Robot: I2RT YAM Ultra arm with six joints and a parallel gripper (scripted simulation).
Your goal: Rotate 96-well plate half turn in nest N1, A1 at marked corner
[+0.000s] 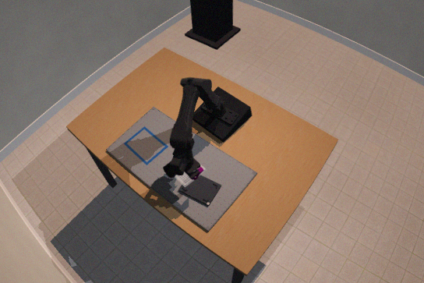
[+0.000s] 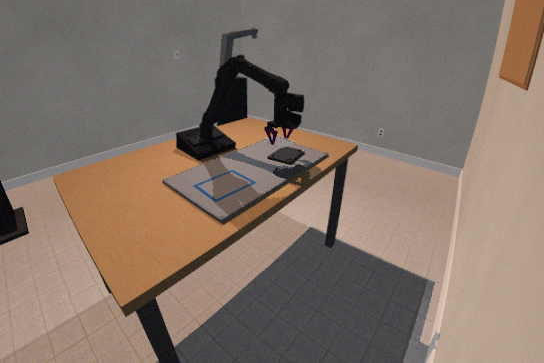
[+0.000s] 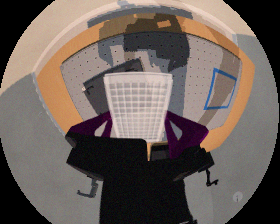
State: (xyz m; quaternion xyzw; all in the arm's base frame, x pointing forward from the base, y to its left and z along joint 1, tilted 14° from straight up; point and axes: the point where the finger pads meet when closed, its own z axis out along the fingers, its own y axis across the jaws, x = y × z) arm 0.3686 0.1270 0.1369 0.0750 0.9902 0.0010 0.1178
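Now: hand 9 cm above the dark plate nest N1 and 6 cm to the right of it. Also, from my hand: white A1 label 14 cm to the left, 8 cm below, 5 cm ahead; then white 96-well plate right at my hand.
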